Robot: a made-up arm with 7 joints. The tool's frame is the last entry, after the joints.
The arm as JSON. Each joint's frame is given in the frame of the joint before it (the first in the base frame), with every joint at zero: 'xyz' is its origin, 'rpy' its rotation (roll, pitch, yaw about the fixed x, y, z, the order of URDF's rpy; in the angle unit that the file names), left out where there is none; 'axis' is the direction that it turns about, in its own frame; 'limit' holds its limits. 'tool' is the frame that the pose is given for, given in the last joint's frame.
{
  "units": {
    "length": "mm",
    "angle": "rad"
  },
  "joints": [
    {
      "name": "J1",
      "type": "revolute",
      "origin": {
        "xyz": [
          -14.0,
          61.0,
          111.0
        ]
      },
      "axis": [
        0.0,
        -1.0,
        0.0
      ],
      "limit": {
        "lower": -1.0,
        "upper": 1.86
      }
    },
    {
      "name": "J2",
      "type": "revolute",
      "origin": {
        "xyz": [
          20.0,
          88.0,
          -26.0
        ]
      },
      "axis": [
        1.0,
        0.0,
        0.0
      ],
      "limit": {
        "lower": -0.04,
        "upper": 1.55
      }
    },
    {
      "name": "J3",
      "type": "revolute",
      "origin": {
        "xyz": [
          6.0,
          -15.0,
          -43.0
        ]
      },
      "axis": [
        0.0,
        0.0,
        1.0
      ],
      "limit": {
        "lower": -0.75,
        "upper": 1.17
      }
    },
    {
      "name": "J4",
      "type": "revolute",
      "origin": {
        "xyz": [
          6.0,
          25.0,
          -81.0
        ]
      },
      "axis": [
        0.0,
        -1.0,
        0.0
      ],
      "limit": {
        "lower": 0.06,
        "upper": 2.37
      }
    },
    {
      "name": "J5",
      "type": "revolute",
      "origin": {
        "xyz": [
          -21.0,
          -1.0,
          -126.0
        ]
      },
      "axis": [
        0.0,
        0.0,
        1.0
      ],
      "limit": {
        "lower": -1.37,
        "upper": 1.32
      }
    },
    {
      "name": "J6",
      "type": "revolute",
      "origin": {
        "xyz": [
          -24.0,
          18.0,
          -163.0
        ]
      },
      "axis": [
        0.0,
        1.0,
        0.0
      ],
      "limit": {
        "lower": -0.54,
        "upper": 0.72
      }
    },
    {
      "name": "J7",
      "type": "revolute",
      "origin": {
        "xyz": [
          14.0,
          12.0,
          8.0
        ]
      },
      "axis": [
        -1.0,
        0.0,
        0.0
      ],
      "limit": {
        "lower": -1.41,
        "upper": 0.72
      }
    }
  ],
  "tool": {
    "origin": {
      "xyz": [
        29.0,
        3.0,
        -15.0
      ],
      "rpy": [
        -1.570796,
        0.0,
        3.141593
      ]
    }
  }
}
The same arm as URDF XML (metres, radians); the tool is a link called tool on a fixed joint. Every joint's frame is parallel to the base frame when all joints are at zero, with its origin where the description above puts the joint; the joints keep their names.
<robot name="arm">
  <joint name="J1" type="revolute">
    <parent link="base"/>
    <child link="link1"/>
    <origin xyz="-0.014 0.061 0.111"/>
    <axis xyz="0 -1 0"/>
    <limit lower="-1" upper="1.86"/>
  </joint>
  <joint name="J2" type="revolute">
    <parent link="link1"/>
    <child link="link2"/>
    <origin xyz="0.02 0.088 -0.026"/>
    <axis xyz="1 0 0"/>
    <limit lower="-0.04" upper="1.55"/>
  </joint>
  <joint name="J3" type="revolute">
    <parent link="link2"/>
    <child link="link3"/>
    <origin xyz="0.006 -0.015 -0.043"/>
    <axis xyz="0 0 1"/>
    <limit lower="-0.75" upper="1.17"/>
  </joint>
  <joint name="J4" type="revolute">
    <parent link="link3"/>
    <child link="link4"/>
    <origin xyz="0.006 0.025 -0.081"/>
    <axis xyz="0 -1 0"/>
    <limit lower="0.06" upper="2.37"/>
  </joint>
  <joint name="J5" type="revolute">
    <parent link="link4"/>
    <child link="link5"/>
    <origin xyz="-0.021 -0.001 -0.126"/>
    <axis xyz="0 0 1"/>
    <limit lower="-1.37" upper="1.32"/>
  </joint>
  <joint name="J6" type="revolute">
    <parent link="link5"/>
    <child link="link6"/>
    <origin xyz="-0.024 0.018 -0.163"/>
    <axis xyz="0 1 0"/>
    <limit lower="-0.54" upper="0.72"/>
  </joint>
  <joint name="J7" type="revolute">
    <parent link="link6"/>
    <child link="link7"/>
    <origin xyz="0.014 0.012 0.008"/>
    <axis xyz="-1 0 0"/>
    <limit lower="-1.41" upper="0.72"/>
  </joint>
  <joint name="tool_joint" type="fixed">
    <parent link="link7"/>
    <child link="tool"/>
    <origin xyz="0.029 0.003 -0.015" rpy="-1.5708 0 -3.1416"/>
  </joint>
  <link name="base"/>
  <link name="link1"/>
  <link name="link2"/>
  <link name="link3"/>
  <link name="link4"/>
  <link name="link5"/>
  <link name="link6"/>
  <link name="link7"/>
  <link name="tool"/>
</robot>

